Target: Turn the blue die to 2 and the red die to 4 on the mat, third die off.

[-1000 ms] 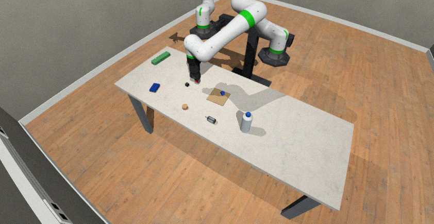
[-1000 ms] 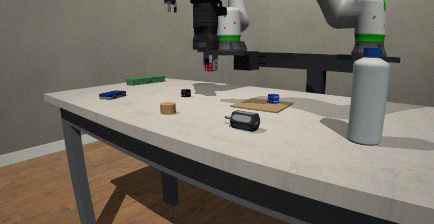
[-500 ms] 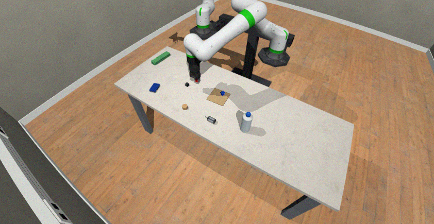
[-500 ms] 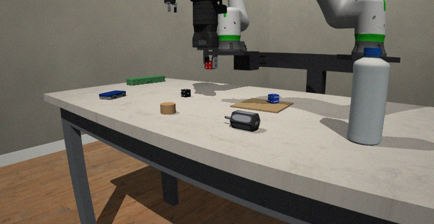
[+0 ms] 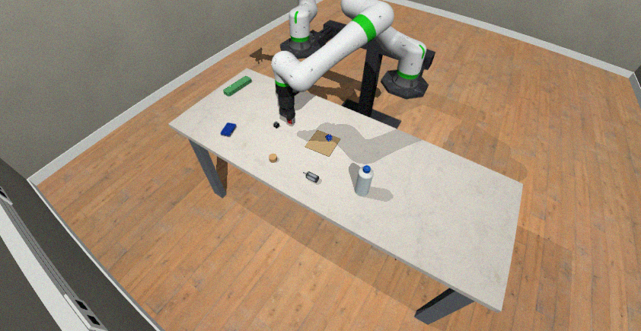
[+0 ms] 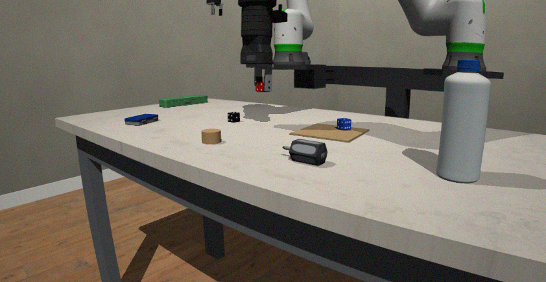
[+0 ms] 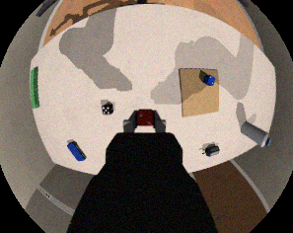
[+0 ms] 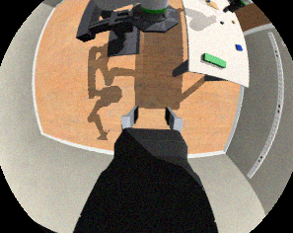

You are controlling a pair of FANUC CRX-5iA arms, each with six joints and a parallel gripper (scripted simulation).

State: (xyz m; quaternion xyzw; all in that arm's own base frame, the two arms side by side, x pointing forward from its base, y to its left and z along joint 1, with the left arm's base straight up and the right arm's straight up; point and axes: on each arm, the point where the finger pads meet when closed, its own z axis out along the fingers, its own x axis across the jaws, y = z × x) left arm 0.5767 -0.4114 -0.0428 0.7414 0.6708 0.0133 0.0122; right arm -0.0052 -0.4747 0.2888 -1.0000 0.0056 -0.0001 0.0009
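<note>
Now: the black die 110 mm to the right of my left hand and 90 mm below it. Also, from my left hand: tan mat: 170 mm to the left, 110 mm below, 40 mm behind; then red die: 10 mm below; then wooden cylinder: 190 mm ahead, 100 mm below, 30 mm to the left.
</note>
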